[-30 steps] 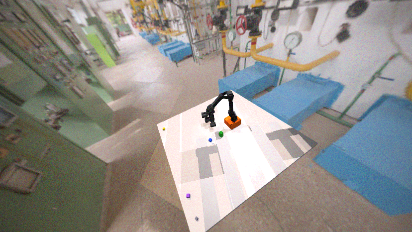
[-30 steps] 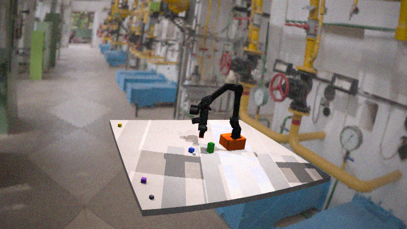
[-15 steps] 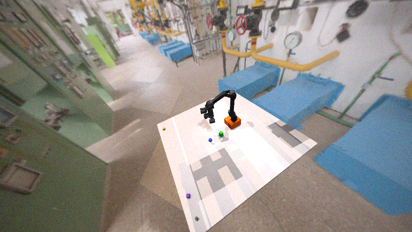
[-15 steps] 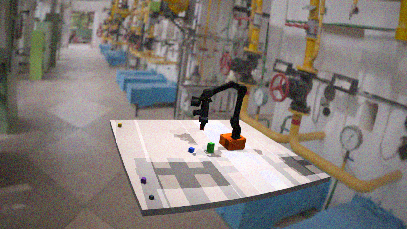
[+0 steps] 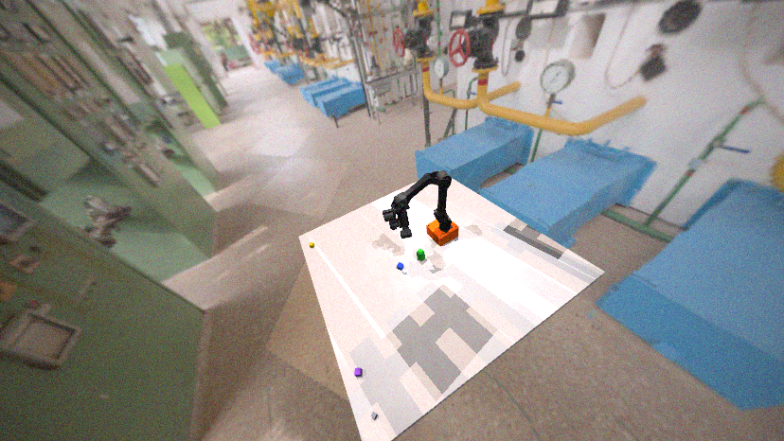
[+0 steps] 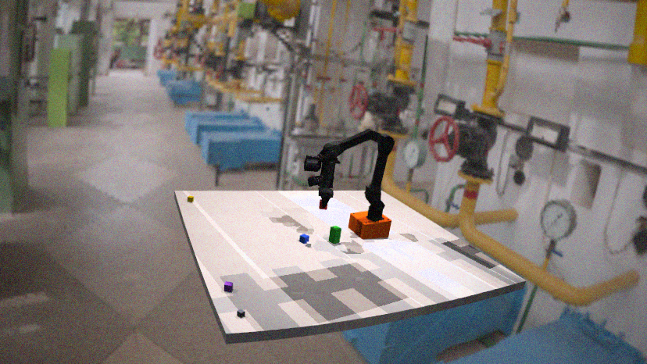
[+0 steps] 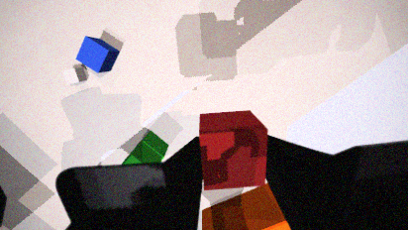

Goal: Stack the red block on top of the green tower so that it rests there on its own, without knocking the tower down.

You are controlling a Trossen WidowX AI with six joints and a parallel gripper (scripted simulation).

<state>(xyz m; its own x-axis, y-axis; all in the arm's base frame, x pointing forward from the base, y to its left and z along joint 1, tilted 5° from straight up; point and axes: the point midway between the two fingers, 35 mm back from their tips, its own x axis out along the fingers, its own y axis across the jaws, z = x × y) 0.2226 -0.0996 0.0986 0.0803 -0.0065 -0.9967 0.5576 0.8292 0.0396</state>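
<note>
The blue block is 13 cm ahead of my gripper tip, 7 cm to the left of it and 11 cm below it. The rest, counted from my gripper tip: red block (1 cm above); then purple block (61 cm ahead, 35 cm to the left, 11 cm below); then yellow block (45 cm ahead, 52 cm to the right, 11 cm below).
</note>
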